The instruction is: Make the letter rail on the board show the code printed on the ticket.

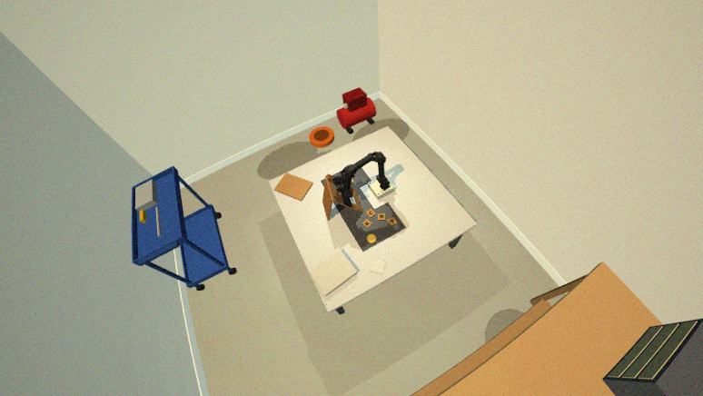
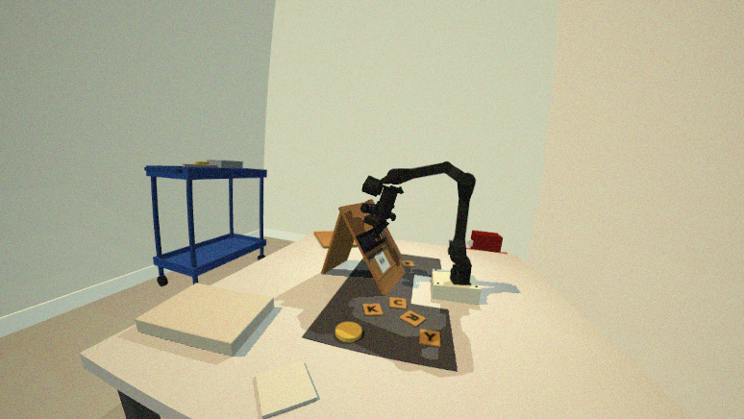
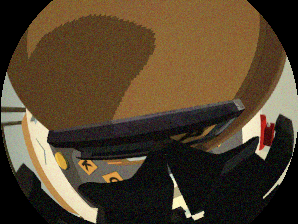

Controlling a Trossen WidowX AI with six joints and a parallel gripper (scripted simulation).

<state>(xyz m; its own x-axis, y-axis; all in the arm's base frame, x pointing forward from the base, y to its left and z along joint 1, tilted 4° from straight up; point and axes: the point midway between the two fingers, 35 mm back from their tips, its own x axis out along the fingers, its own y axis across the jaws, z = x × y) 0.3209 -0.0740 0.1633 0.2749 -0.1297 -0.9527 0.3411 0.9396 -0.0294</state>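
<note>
The white ticket lies 8 cm below my gripper tip, 4 cm behind it and 3 cm to the left of it. Round my gripper tip: yellow disc 37 cm to the left, 16 cm below, 3 cm ahead; dark mat 17 cm below, 13 cm behind, 5 cm to the left; orange sheet 46 cm to the right, 26 cm ahead, 16 cm below.
</note>
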